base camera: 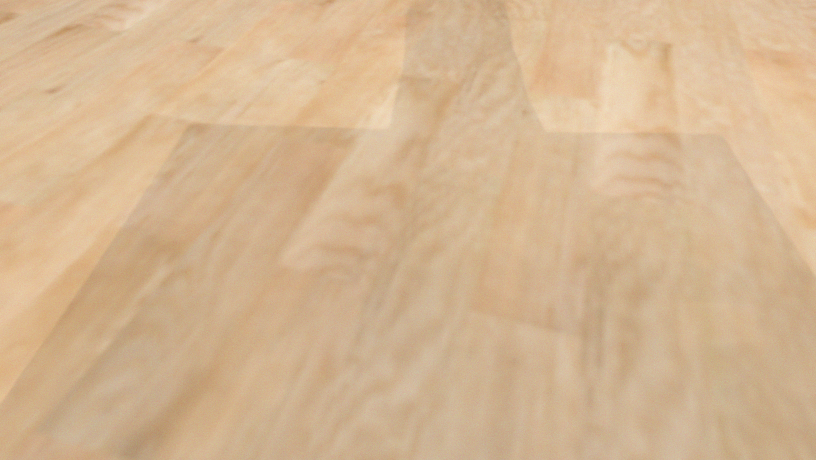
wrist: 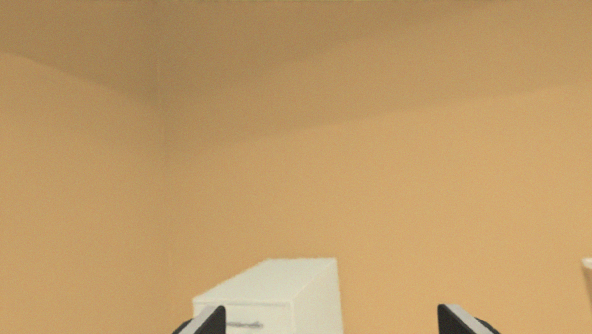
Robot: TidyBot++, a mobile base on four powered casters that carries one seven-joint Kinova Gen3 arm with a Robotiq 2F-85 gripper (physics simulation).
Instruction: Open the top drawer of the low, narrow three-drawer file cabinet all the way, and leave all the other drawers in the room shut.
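Places are measured from the arm's base along level axes (x ahead, y left, z up), in millimetres.
Pixels of known places: gripper, fingertip midpoint: [wrist: 329, 329].
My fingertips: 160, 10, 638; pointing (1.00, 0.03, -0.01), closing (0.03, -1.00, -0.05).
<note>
Behind a point stands the place of what it marks, as x, y, z.
A white file cabinet [wrist: 316, 295] @(1476, 107, 270) shows at the bottom of the wrist view, left of centre. Its top, its right side and the upper part of its front are visible. A dark bar handle [wrist: 245, 325] @(1202, 331, 267) is on the front of its top drawer, which looks shut. The lower part of the cabinet is cut off by the view's edge, so its drawers cannot be counted here. My gripper [wrist: 331, 320] @(160, 10, 638) is open, with its fingertips wide apart at the bottom of the wrist view. The cabinet stands some way beyond the fingers, and the left fingertip overlaps its front in the view.
Orange-tan walls [wrist: 425, 175] @(1787, -447, 715) meet in a corner left of the cabinet. A small part of a white object [wrist: 588, 262] @(1562, -960, 319) shows at the right edge of the wrist view. The base camera view shows a light wooden floor [base camera: 285, 74] @(707, 214, -397) with the robot's shadow across it.
</note>
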